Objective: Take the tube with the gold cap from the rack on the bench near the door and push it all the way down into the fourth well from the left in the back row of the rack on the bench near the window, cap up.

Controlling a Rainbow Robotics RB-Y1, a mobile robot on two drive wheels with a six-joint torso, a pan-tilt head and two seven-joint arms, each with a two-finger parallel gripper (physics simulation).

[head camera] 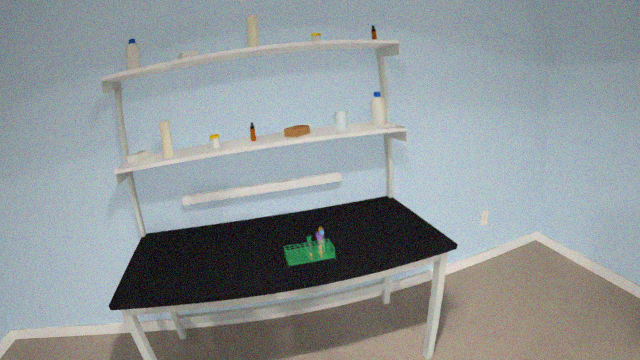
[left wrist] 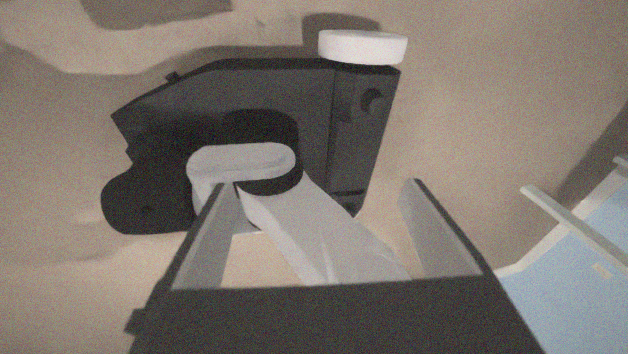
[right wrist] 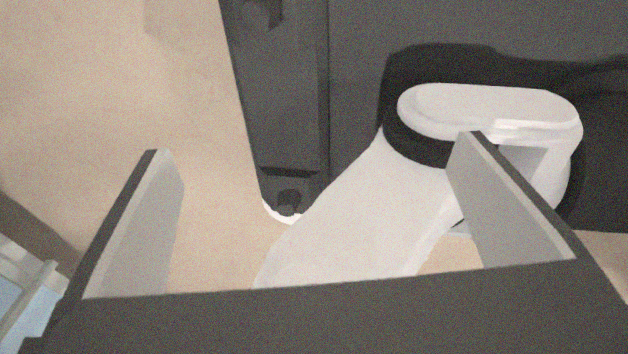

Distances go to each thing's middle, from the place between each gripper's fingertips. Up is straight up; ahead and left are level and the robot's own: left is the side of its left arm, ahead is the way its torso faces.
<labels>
Now: the tube rack (head camera: 296,257) 1320 mm ahead of my right hand, 390 mm to the left of it and 250 mm above it.
Right now my left hand is 1380 mm short of the tube rack, 70 mm to the left of it and 260 mm below it.
</labels>
